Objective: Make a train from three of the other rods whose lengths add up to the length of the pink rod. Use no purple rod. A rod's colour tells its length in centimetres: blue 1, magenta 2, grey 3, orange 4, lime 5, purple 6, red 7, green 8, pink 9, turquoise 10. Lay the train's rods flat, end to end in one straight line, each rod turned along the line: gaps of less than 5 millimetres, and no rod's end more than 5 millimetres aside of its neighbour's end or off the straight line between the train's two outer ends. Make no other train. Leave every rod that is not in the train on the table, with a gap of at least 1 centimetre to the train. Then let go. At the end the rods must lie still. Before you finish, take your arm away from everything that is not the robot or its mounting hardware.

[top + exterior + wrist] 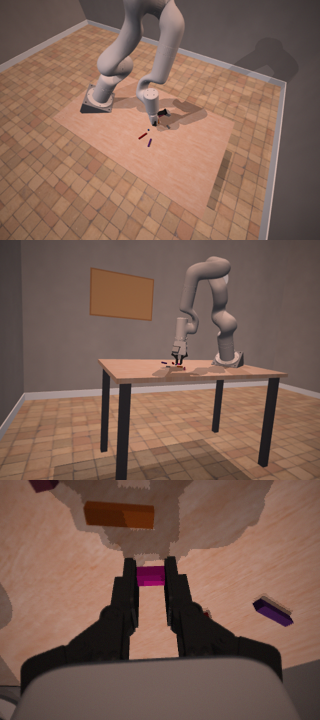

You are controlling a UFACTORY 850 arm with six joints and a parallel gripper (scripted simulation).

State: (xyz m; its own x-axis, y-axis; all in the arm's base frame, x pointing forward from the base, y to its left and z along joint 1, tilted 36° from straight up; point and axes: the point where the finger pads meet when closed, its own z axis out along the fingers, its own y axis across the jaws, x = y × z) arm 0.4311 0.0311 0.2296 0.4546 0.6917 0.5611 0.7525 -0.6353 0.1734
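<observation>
Now: hand 1 cm short of the orange rod, 4 cm to the right of it and 3 cm above it. Also, from my hand: blue rod 6 cm to the right, 3 cm below; then magenta rod 2 cm below; then grey rod 10 cm ahead, 5 cm to the left, 3 cm below.
</observation>
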